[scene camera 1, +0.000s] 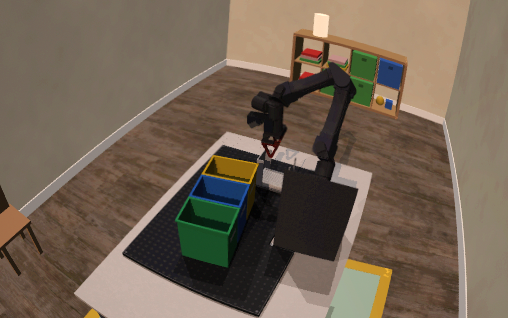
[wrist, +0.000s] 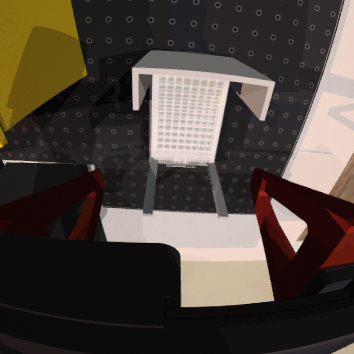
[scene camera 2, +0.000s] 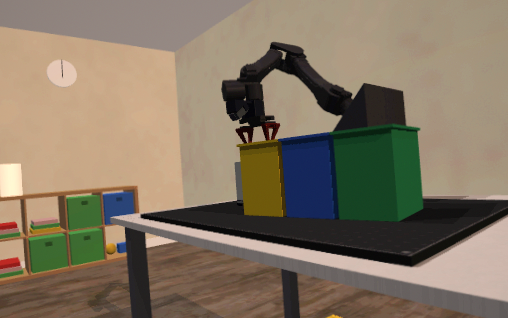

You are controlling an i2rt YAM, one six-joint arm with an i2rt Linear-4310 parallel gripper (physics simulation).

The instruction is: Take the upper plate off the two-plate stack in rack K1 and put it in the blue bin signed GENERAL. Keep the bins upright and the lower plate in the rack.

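Places are measured from the arm's base along level axes (x ahead, y left, z up), in centimetres.
Where they show: gripper, between the fingertips: (scene camera 1: pixel 273 151) (wrist: pixel 176 176); arm's base, origin of its link: (scene camera 1: pixel 320 185) (scene camera 2: pixel 360 119).
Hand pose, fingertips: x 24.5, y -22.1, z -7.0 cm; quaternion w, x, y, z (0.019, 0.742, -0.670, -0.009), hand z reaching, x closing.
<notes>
Each offset is from my fingertips to the top centre of the thing. Level surfaces: height alone.
A white gridded plate @[dx -1.2, dy -1.5, dz -13.0 cm] (scene camera 1: pixel 273 179) (wrist: pixel 187 117) lies in a grey-walled rack @[dx -2.2, dy -1.6, dz -3.7 cm] (scene camera 2: pixel 238 182) (wrist: pixel 192 61), beside the yellow bin. The plate's top face shows in the wrist view; a second plate beneath it cannot be made out. My gripper (scene camera 1: pixel 270 154) (scene camera 2: pixel 259 140) (wrist: pixel 176 176) is open and empty, pointing down above the rack, its red fingers spread wider than the plate. The blue bin @[dx +7.0, dy +32.1, dz +0.3 cm] (scene camera 1: pixel 220 190) (scene camera 2: pixel 307 177) stands upright between the yellow and green bins. No lettering on it or on the rack is readable.
The yellow bin @[dx +9.3, dy +19.1, dz +0.3 cm] (scene camera 1: pixel 232 170) (scene camera 2: pixel 262 180) (wrist: pixel 40 75) stands closest to the rack; the green bin @[dx +4.6, dy +45.2, dz +0.3 cm] (scene camera 1: pixel 205 242) (scene camera 2: pixel 370 175) is at the row's other end. A tall black block (scene camera 1: pixel 317 215) (scene camera 2: pixel 385 107) stands near the arm's base. The bins stand on a black perforated mat @[dz -17.7 cm] (scene camera 1: pixel 165 250) (scene camera 2: pixel 300 235).
</notes>
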